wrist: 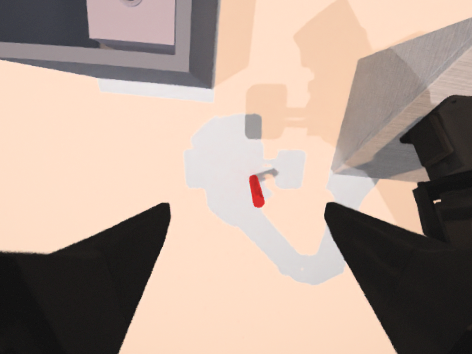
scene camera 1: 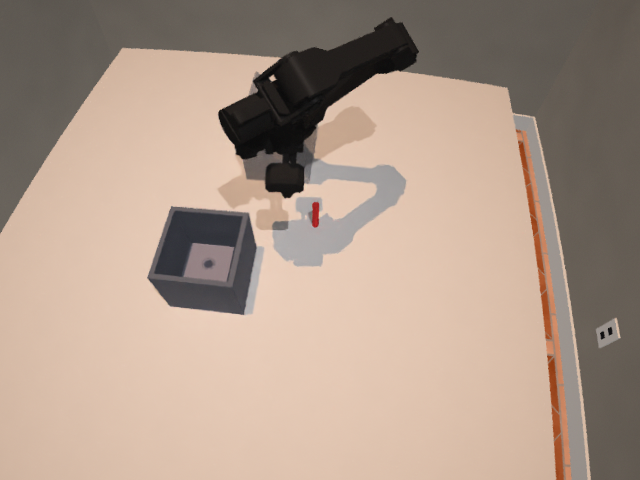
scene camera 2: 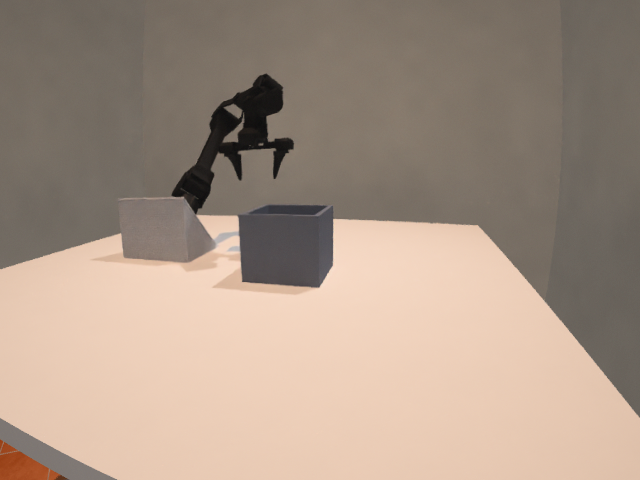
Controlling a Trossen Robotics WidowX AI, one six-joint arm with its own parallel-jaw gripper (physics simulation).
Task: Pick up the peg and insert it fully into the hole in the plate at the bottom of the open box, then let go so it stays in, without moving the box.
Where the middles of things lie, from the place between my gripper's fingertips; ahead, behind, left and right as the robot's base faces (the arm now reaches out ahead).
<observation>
Now: hand 120 mm short of the dark box (scene camera 1: 184, 226), 160 mm to the left of it and 120 mm above it.
</observation>
